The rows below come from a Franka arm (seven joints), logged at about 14 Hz.
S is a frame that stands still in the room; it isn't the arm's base.
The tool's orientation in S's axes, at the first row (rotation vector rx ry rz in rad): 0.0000, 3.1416, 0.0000
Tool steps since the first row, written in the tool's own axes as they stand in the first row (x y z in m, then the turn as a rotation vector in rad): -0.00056, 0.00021, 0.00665, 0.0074, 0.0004, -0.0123; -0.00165, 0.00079, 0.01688, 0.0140, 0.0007, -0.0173; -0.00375, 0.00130, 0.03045, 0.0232, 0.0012, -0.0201; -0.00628, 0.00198, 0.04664, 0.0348, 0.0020, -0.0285; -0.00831, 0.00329, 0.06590, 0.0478, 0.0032, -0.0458; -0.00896, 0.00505, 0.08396, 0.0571, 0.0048, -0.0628; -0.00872, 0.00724, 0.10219, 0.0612, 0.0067, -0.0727; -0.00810, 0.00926, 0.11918, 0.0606, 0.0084, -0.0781; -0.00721, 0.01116, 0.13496, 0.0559, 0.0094, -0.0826; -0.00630, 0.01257, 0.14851, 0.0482, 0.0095, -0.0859; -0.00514, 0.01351, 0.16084, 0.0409, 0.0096, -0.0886; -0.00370, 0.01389, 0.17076, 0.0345, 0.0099, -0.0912
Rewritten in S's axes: 0.00056, 0.00021, -0.00665, -0.0074, 0.0004, 0.0123; 0.00165, 0.00079, -0.01688, -0.0140, 0.0007, 0.0173; 0.00375, 0.00130, -0.03045, -0.0232, 0.0012, 0.0201; 0.00628, 0.00198, -0.04664, -0.0348, 0.0020, 0.0285; 0.00831, 0.00329, -0.06590, -0.0478, 0.0032, 0.0458; 0.00896, 0.00505, -0.08396, -0.0571, 0.0048, 0.0628; 0.00872, 0.00724, -0.10219, -0.0612, 0.0067, 0.0727; 0.00810, 0.00926, -0.11918, -0.0606, 0.0084, 0.0781; 0.00721, 0.01116, -0.13496, -0.0559, 0.0094, 0.0826; 0.00630, 0.01257, -0.14851, -0.0482, 0.0095, 0.0859; 0.00514, 0.01351, -0.16084, -0.0409, 0.0096, 0.0886; 0.00370, 0.01389, -0.17076, -0.0345, 0.0099, 0.0912
